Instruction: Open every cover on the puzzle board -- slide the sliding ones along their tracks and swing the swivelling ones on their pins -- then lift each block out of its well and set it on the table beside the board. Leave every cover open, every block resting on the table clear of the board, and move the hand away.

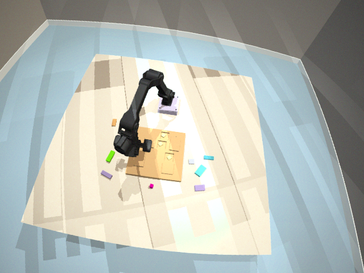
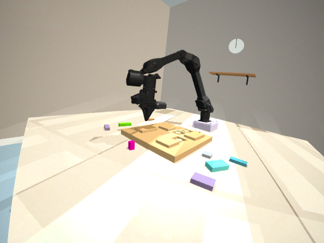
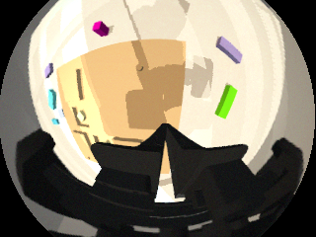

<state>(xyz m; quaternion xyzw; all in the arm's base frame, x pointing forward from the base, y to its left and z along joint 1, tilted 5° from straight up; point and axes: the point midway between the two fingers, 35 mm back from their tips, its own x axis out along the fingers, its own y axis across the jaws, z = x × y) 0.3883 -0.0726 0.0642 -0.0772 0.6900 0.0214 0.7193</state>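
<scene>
Now: the tan puzzle board 120 mm to the left of my gripper tip, 40 mm behind it and 30 mm below it. From my gripper tip the other things lie so: green block 120 mm to the right, 50 mm below, 50 mm ahead; magenta block 150 mm ahead, 140 mm to the left, 40 mm below; orange block 190 mm to the right, 160 mm behind, 50 mm below.
</scene>
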